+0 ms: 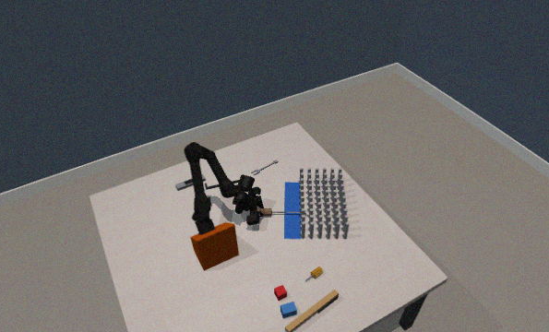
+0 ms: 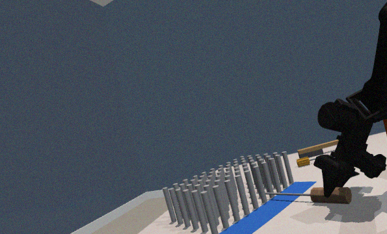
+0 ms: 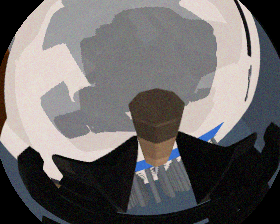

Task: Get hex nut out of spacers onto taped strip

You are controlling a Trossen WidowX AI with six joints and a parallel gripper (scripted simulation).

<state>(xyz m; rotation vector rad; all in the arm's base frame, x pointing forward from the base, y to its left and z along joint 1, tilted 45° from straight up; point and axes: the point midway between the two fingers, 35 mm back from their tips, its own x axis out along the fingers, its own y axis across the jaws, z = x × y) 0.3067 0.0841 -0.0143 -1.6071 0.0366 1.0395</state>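
Right now my gripper tip is 90 mm short of the hook tool and 60 mm to the left of it. Also, from my gripper tip: blue taped strip 140 mm ahead, 50 mm to the right, 20 mm below; yellow-handled tool 420 mm to the right; grey fork-like tool 200 mm ahead, 280 mm to the left, 20 mm below.
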